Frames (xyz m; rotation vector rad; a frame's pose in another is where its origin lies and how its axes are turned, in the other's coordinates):
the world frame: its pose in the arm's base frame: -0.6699 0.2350 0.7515 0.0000 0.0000 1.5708
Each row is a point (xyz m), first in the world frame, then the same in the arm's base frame.
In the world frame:
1: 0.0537 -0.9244 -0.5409
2: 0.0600 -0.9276 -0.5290
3: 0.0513 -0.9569 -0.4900
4: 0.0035 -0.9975 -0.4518
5: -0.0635 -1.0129 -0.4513
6: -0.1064 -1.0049 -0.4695
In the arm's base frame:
1: 0.2545 0.2887 0.2106
2: 0.2577 0.2950 0.2225
3: 0.2870 0.2863 0.2615
4: 0.3276 0.2385 0.2997
5: 0.3430 0.1715 0.3002
6: 0.3350 0.1286 0.2820

